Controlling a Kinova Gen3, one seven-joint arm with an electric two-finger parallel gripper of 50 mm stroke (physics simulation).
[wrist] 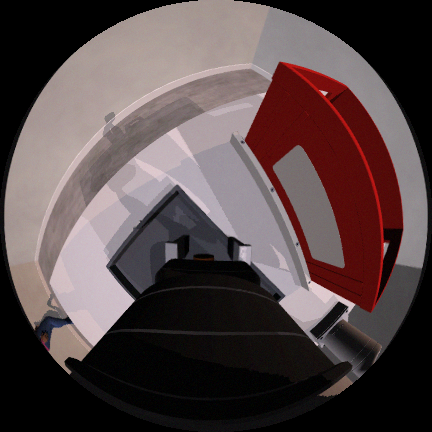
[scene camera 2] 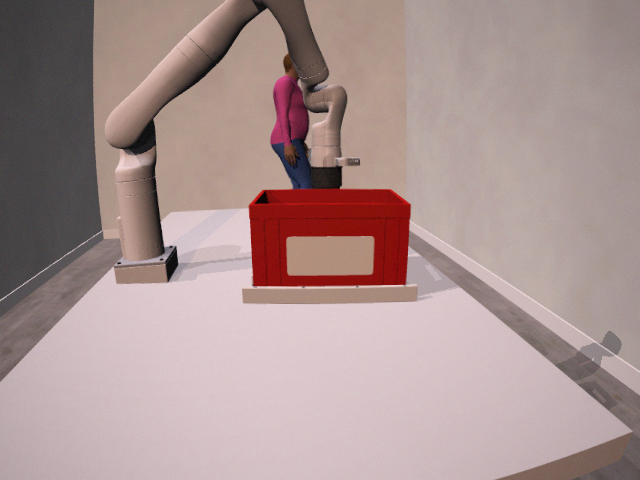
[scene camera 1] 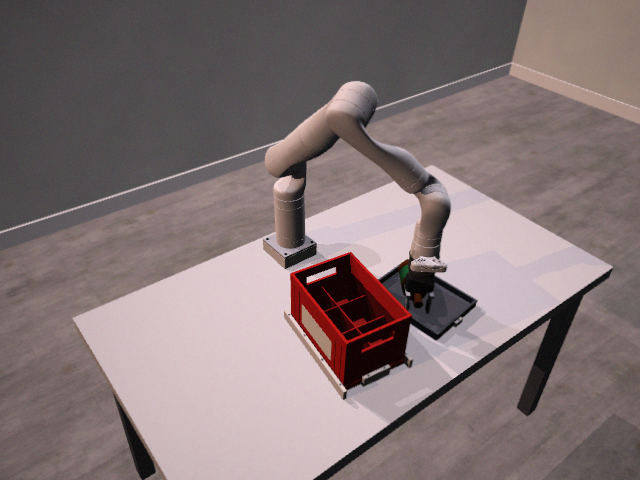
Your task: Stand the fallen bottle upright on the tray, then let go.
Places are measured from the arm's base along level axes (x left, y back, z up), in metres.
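Pixels of known places: gripper, between the fingertips: (wrist: 207, 243) (scene camera 1: 416, 310); arm's base, origin of its link: (wrist: 333, 331) (scene camera 2: 145, 254) (scene camera 1: 290, 239).
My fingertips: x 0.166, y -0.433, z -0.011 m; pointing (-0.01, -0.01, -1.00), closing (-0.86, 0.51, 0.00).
For each thing: its middle in the pictures, then the offset to it from my fingertips. "spot": a spot on its surface instead. Level surfaces: height alone.
- brown bottle, middle of its body: (wrist: 203, 305) (scene camera 1: 414, 286) dz +0.009, dx +0.050, dy +0.076 m
- dark tray, a spot on its surface: (wrist: 150, 240) (scene camera 1: 447, 317) spot: dz -0.028, dx +0.081, dy -0.042 m
- red crate, middle of its body: (wrist: 344, 184) (scene camera 2: 328, 240) (scene camera 1: 346, 318) dz +0.054, dx -0.216, dy +0.025 m
- table, height of its surface: dz -0.033 m
The brown bottle (scene camera 1: 404, 272) (wrist: 204, 257) with a green label lies on its side on the dark tray (scene camera 1: 449, 310) (wrist: 150, 240), its neck toward the tray's front side in scene camera 1. My gripper (scene camera 1: 419, 304) (wrist: 207, 243) points down low over the tray, open, with its fingers on either side of the bottle's neck end and not closed on it. The gripper body hides the bottle's middle in scene camera 1, and most of the bottle in the wrist view. In scene camera 2 the crate hides the fingers, bottle and tray.
A red crate (scene camera 1: 374, 356) (scene camera 2: 330, 224) (wrist: 350, 200) with inner dividers stands close beside the tray, between pale rails (scene camera 2: 330, 295) on the table (scene camera 1: 206, 361). The arm's base (scene camera 1: 289, 251) stands behind the crate. A person in pink (scene camera 2: 289, 111) stands beyond the table.
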